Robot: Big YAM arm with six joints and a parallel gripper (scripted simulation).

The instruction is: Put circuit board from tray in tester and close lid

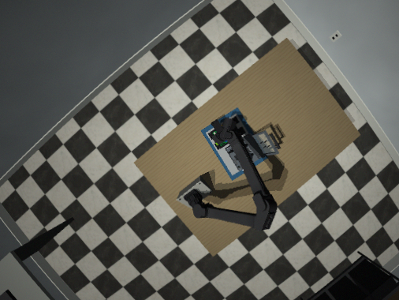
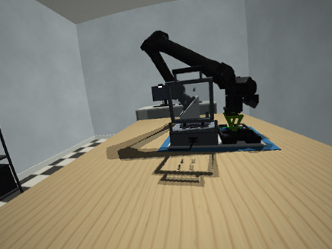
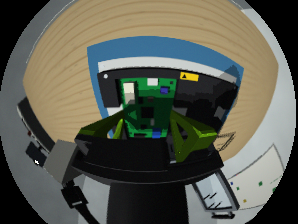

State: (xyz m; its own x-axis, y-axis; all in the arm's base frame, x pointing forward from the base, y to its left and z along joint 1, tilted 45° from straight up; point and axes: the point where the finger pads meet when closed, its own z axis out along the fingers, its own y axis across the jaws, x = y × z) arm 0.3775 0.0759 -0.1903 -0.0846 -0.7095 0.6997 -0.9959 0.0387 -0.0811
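Now: hand right at the green circuit board. From my hand the other things lie so: tester plate: 50 mm ahead, 170 mm to the right, 50 mm above; clear lid: 170 mm ahead, 190 mm to the right, 160 mm above.
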